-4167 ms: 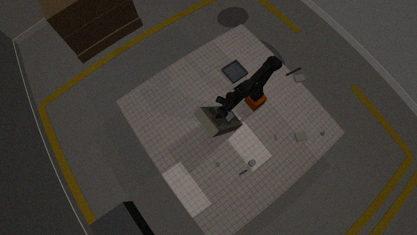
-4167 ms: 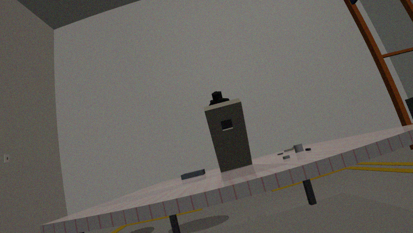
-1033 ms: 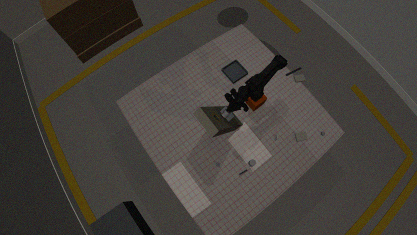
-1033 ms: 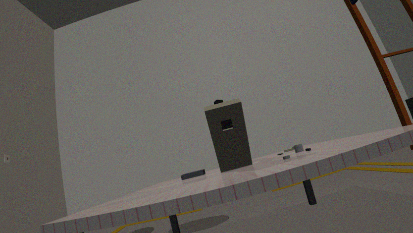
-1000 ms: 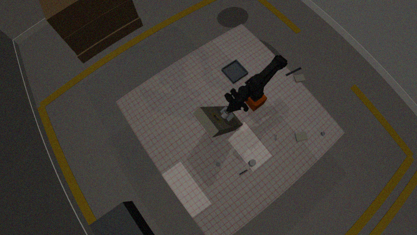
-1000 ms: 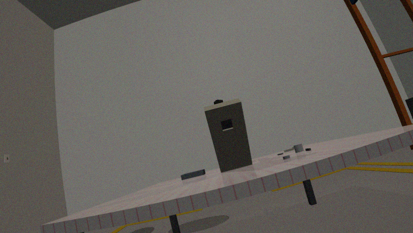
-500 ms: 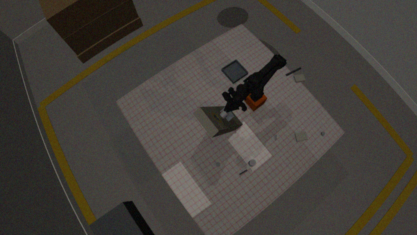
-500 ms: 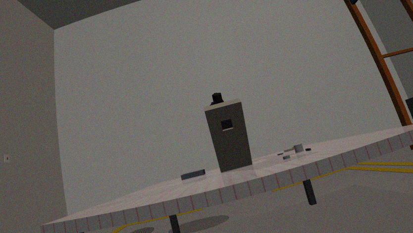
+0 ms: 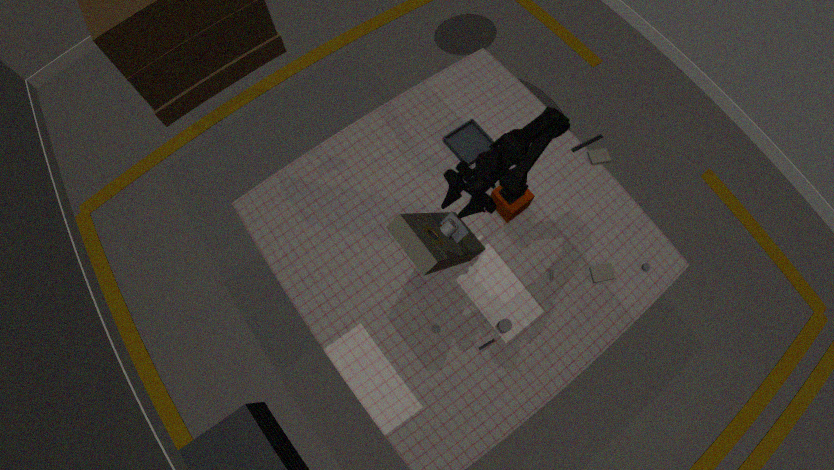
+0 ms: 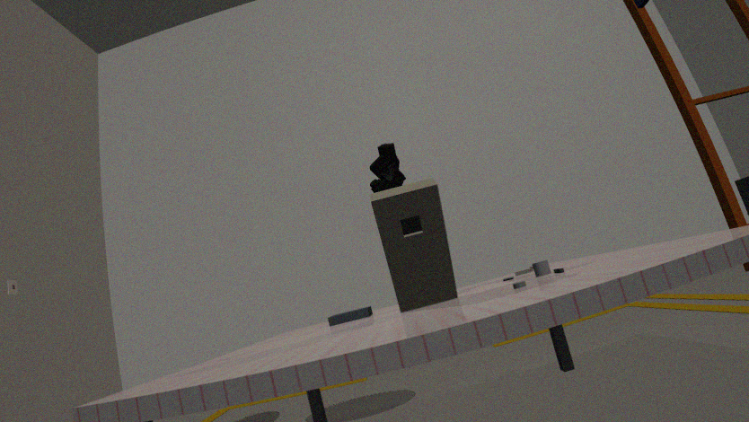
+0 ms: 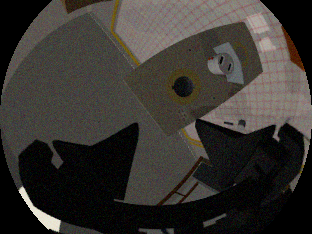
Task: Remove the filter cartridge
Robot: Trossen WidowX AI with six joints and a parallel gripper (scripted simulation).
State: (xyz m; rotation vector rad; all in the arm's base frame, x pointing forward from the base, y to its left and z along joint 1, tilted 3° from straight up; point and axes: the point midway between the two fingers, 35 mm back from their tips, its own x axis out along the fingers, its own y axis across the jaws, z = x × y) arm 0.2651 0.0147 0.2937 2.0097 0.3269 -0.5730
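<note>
The round filter cartridge is 2 cm behind my gripper tip, 1 cm to the right of it and 17 cm below it. The rest, counted from my gripper tip: dark bar: 8 cm ahead, 36 cm to the left, 36 cm below; service panel: 2 cm ahead, 19 cm below; tray: 35 cm behind, 29 cm to the right, 36 cm below.
</note>
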